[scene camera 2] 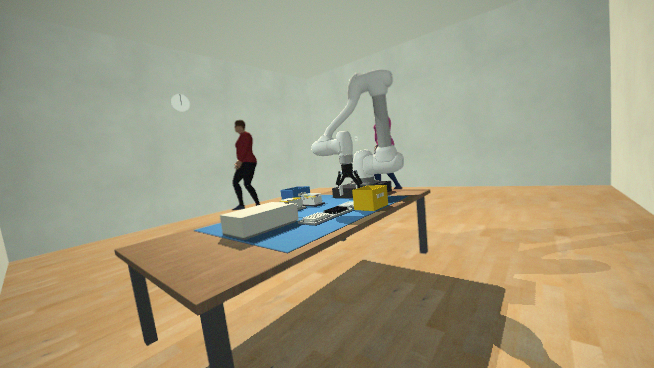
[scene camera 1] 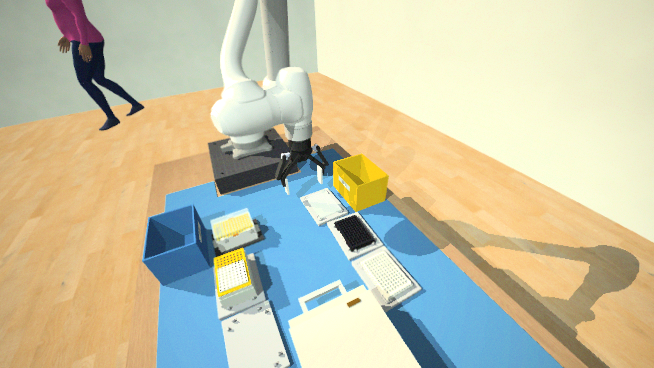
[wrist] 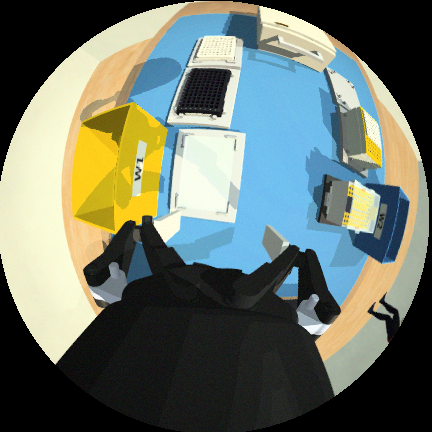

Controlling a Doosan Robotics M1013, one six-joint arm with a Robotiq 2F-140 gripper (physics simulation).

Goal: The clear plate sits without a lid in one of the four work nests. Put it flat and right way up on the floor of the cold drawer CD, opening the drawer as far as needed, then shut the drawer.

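Frame: origin at the arm's base, x ahead, y left, z up, level; millimetres.
Where they show: gripper, fingertip midpoint: (scene camera 2: 349,195) (scene camera 1: 304,187) (wrist: 221,226); arm's base at its link origin: (scene camera 2: 364,183) (scene camera 1: 250,146).
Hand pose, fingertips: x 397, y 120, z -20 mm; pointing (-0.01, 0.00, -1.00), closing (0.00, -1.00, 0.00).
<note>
Things, the pixels of their centre, and the offset from my fingertips.
- clear plate at the middle of its body: (wrist: 205,171) (scene camera 1: 323,203) 78 mm ahead, 41 mm left, 41 mm down
- white nest at the middle of its body: (wrist: 205,172) (scene camera 1: 323,205) 78 mm ahead, 41 mm left, 48 mm down
- cream cold drawer cabinet at the middle of its body: (scene camera 2: 259,218) 639 mm ahead, 128 mm right, 4 mm down
- Yellow bin W1 at the middle of its body: (wrist: 115,168) (scene camera 1: 358,181) (scene camera 2: 370,197) 72 mm ahead, 201 mm left, 3 mm up
- black plate at the middle of its body: (wrist: 204,88) (scene camera 1: 353,231) (scene camera 2: 335,209) 252 mm ahead, 70 mm left, 38 mm down
- white plate at the middle of its body: (scene camera 1: 385,273) (wrist: 217,46) (scene camera 2: 316,216) 424 mm ahead, 68 mm left, 38 mm down
- blue bin W2 at the middle of its body: (wrist: 384,223) (scene camera 1: 178,242) (scene camera 2: 296,195) 73 mm ahead, 445 mm right, 3 mm up
- pegged white board at the middle of its body: (scene camera 1: 253,342) (wrist: 345,91) 427 mm ahead, 306 mm right, 46 mm down
The clear plate (scene camera 1: 325,204) (wrist: 206,172) is see-through and hard to make out. It sits flat in the white nest (scene camera 1: 322,223) (wrist: 240,175) beside the yellow bin. My gripper (scene camera 1: 304,181) (scene camera 2: 350,189) (wrist: 221,226) is open and empty, pointing down above the mat on the robot-base side of that nest. In the wrist view one finger pad shows near the nest's corner and the other to its right. The cream cold drawer cabinet (scene camera 1: 350,330) (scene camera 2: 265,220) (wrist: 295,32) stands far from the gripper, its handle (scene camera 1: 322,295) (wrist: 299,48) facing the robot. The drawer looks shut; its inside is hidden.
Yellow bin W1 (scene camera 1: 372,190) (scene camera 2: 370,198) (wrist: 140,200) stands close beside the gripper. A black plate (scene camera 1: 356,232) (wrist: 204,92) and white plate (scene camera 1: 387,274) (wrist: 216,48) sit in nests towards the cabinet. Opposite are two tip racks (scene camera 1: 234,230) (scene camera 1: 232,272), blue bin W2 (scene camera 1: 177,265) and a pegged white board (scene camera 1: 255,335).
</note>
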